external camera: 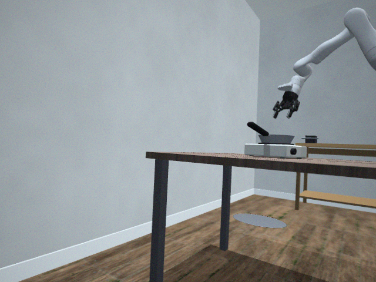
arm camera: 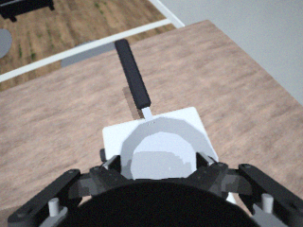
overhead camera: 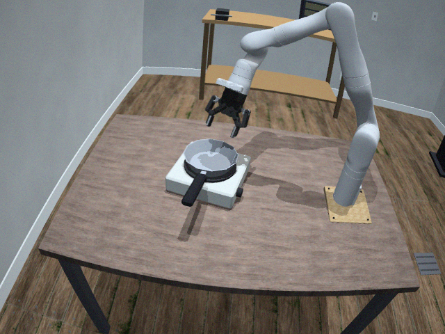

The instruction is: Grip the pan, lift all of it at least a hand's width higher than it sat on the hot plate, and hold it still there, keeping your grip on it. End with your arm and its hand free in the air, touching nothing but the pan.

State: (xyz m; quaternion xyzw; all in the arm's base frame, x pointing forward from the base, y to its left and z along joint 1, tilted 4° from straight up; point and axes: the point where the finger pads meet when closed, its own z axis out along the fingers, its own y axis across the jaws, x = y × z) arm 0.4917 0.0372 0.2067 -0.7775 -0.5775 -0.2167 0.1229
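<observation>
The pan lies 2 cm ahead of my hand, 6 cm to the left of it and 11 cm below it. Round my hand: hot plate 1 cm ahead, 18 cm below.
</observation>
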